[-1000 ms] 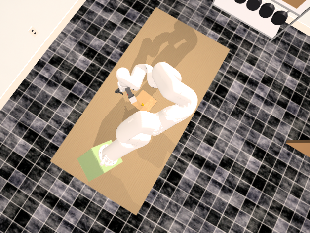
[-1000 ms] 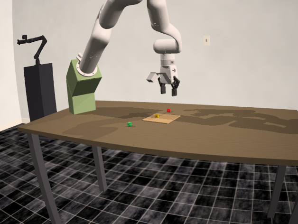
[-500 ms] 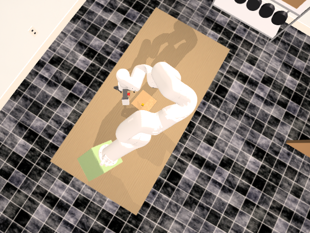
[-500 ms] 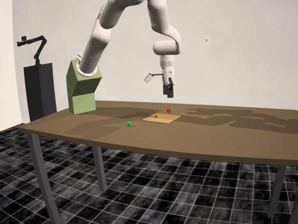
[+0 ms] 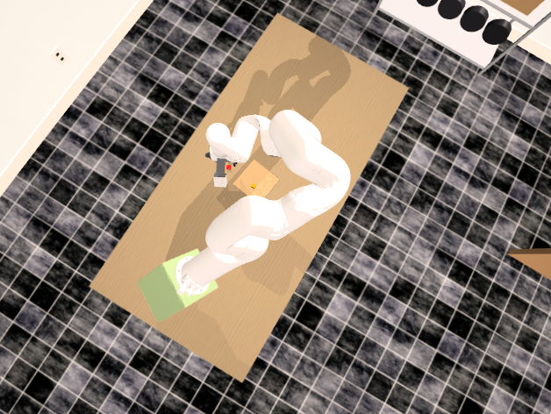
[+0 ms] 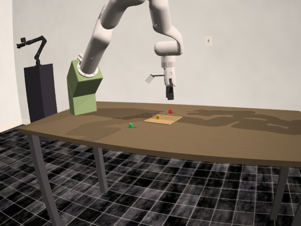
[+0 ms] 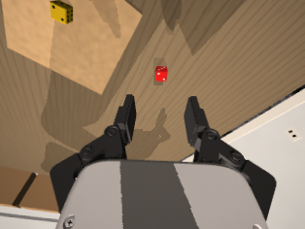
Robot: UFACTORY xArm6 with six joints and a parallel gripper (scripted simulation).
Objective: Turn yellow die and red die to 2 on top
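The red die lies 90 mm below my hand. Also, from my hand: green die (130 mm behind, 270 mm to the right, 90 mm below); then tan mat (10 mm behind, 130 mm to the right, 90 mm below); then yellow die (40 mm behind, 130 mm to the right, 80 mm below).
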